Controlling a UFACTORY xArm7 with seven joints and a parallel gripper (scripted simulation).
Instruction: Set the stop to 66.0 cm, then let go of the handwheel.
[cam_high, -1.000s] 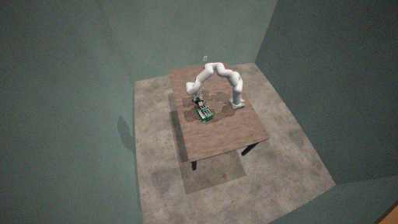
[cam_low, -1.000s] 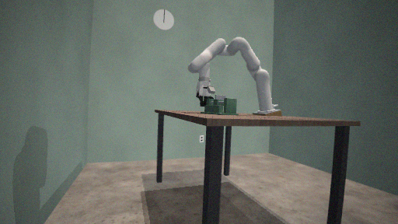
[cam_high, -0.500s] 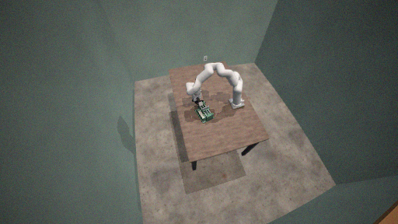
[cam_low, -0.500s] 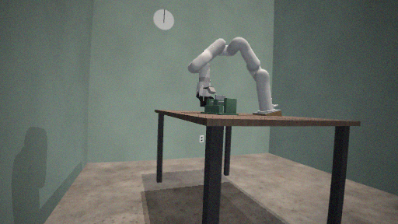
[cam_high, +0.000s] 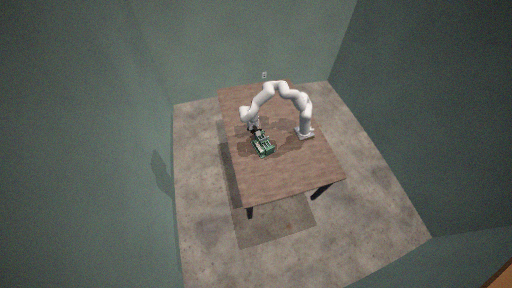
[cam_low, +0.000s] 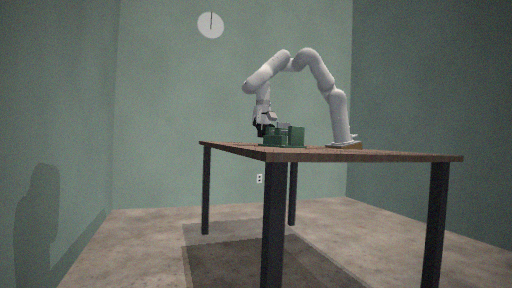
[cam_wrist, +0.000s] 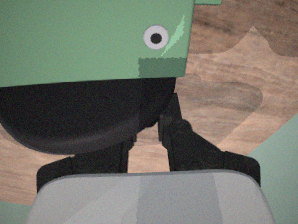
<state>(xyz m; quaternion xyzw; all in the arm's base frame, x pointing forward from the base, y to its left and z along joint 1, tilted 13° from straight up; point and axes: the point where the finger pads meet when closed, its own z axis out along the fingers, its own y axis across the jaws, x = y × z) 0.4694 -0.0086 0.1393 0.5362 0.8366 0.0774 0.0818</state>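
My hand is 20 mm past the black handwheel and 20 mm to the right of it. Round my hand: green stop fixture: 80 mm behind, 130 mm to the left, 30 mm above.
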